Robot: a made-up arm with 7 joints.
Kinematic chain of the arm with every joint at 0, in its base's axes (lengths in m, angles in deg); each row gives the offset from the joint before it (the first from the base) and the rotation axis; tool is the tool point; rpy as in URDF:
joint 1: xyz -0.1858 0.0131 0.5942 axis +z
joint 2: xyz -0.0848 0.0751 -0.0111 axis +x
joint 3: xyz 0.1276 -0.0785 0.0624 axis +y
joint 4: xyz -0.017 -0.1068 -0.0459 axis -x
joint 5: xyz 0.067 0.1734 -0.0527 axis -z
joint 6: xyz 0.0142 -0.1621 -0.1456 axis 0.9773 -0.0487 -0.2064
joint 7: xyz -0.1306 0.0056 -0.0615 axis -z
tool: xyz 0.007 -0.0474 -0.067 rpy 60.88 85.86 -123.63
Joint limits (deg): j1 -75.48..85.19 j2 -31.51..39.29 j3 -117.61..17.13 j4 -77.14..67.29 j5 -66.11..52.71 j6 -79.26..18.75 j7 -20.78..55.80
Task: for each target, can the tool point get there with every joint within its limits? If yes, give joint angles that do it. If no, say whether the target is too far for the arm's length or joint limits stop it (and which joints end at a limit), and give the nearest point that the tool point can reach.
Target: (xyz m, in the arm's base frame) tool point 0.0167 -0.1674 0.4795
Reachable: yes | joints -54.81 18.27 -84.78 -60.58 17.21 -58.68 8.06
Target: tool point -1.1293 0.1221 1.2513
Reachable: no: too far | nearest point -0.5607 -0.0824 0.9043 | short by 0.697 m
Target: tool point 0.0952 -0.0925 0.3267
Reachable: yes | joints 22.85 4.18 -72.88 30.51 37.90 -49.88 31.29
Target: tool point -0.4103 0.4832 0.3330
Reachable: no: joint limits stop it (at a limit: joint 1, joint 2, joint 5, joint 7) | nearest point -0.3389 0.3936 0.3679 | short by 0.120 m
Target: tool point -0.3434 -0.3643 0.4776
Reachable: yes | joints -59.40 -10.63 -37.22 19.06 -25.66 -12.12 48.97
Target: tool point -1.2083 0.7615 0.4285
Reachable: no: too far | nearest point -0.5960 0.1859 0.5075 | short by 0.844 m
